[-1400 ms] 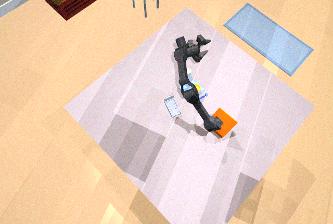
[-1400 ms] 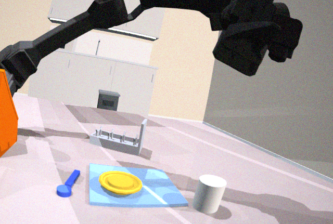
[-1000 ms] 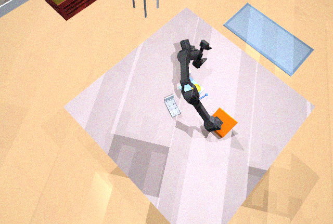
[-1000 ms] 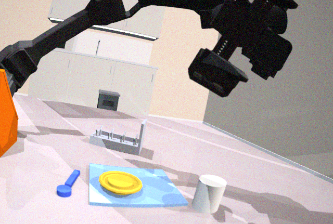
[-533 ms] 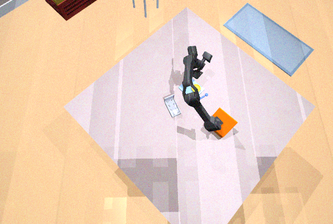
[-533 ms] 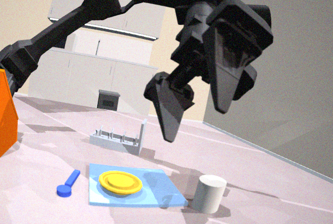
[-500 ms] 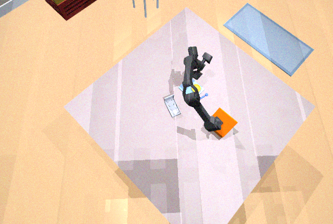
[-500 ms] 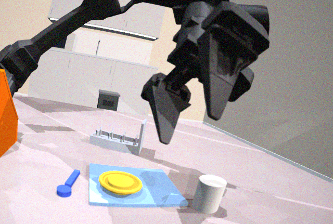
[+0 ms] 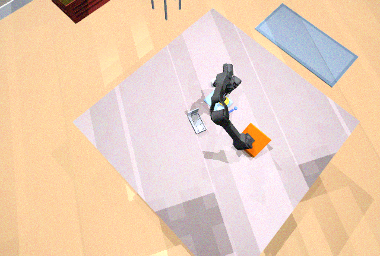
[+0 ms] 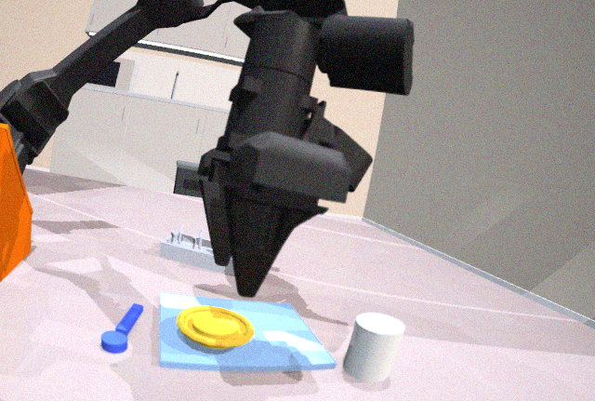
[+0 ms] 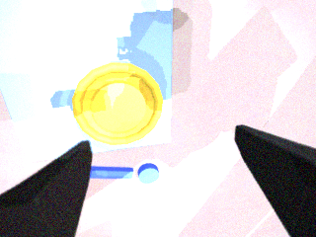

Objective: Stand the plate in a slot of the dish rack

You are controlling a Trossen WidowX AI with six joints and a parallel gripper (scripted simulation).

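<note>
My gripper tip is now 60 mm above the yellow plate and 20 mm to the right of it. Round my gripper tip: pale blue board (70 mm below, 40 mm to the left, 20 mm ahead); then blue spoon (90 mm behind, 70 mm below, 20 mm to the left); then white cup (130 mm ahead, 50 mm below, 20 mm to the right).
</note>
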